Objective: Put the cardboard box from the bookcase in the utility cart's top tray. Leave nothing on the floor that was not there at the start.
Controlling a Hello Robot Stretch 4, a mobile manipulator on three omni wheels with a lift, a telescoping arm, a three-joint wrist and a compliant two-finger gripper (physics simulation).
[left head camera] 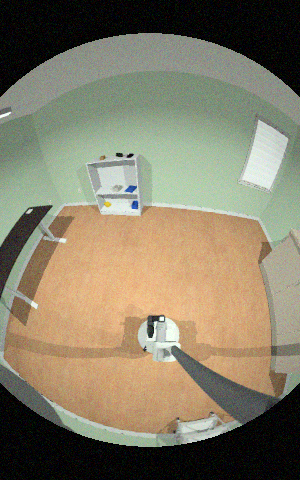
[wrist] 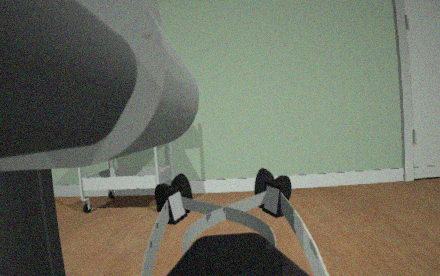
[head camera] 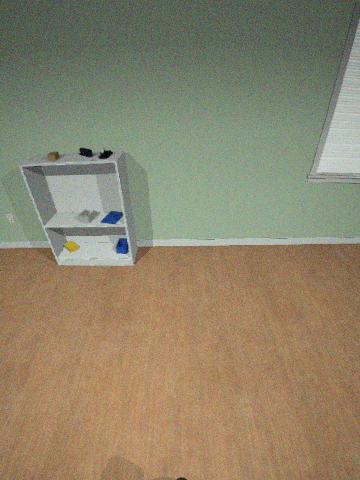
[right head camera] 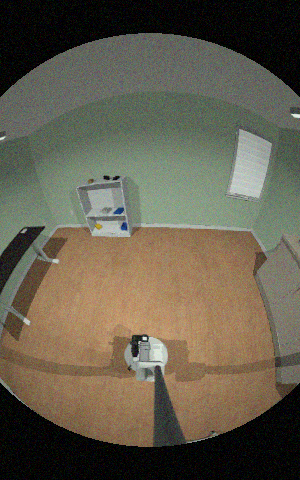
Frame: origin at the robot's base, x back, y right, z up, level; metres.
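Where they show: gripper, fingertip midpoint: (left head camera: 149,351) (wrist: 222,186) (right head camera: 134,371).
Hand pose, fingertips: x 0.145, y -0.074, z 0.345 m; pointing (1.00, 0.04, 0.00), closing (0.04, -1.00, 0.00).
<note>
After its pixels a point has its place.
The cardboard box (head camera: 53,156) {x -1.934, y -0.891, z 1.067 m} (left head camera: 102,157) {x -1.941, y -0.888, z 1.063 m} (right head camera: 90,181) {x -1.938, y -0.895, z 1.051 m}, small and brown, sits on the left end of the top of the white bookcase (head camera: 126,200) {x -1.970, y -0.374, z 0.640 m} (left head camera: 139,185) {x -1.984, y -0.373, z 0.521 m} (right head camera: 126,205) {x -1.954, y -0.375, z 0.567 m}, against the far wall. The white utility cart (left head camera: 197,429) (wrist: 120,183) {x 1.247, y 0.506, z 0.134 m} shows at the bottom edge of the left head view and at the left of the wrist view, where a grey robot part hides its upper half. My gripper (wrist: 222,186) {x 0.145, y -0.074, z 0.345 m} is open and empty, its fingertips wide apart, far from the bookcase.
Two black items (head camera: 86,152) {x -2.001, y -0.645, z 1.066 m} (head camera: 105,154) {x -1.939, y -0.479, z 1.058 m} share the bookcase top; grey, blue and yellow items lie on its lower shelves. A dark-topped table (left head camera: 20,240) {x -0.642, y -1.795, z 0.692 m} (right head camera: 20,250) {x -0.792, y -1.762, z 0.692 m} stands at the left, a large beige piece of furniture (left head camera: 287,300) {x -0.107, y 1.631, z 0.402 m} (right head camera: 287,310) {x -0.088, y 1.629, z 0.403 m} at the right.
</note>
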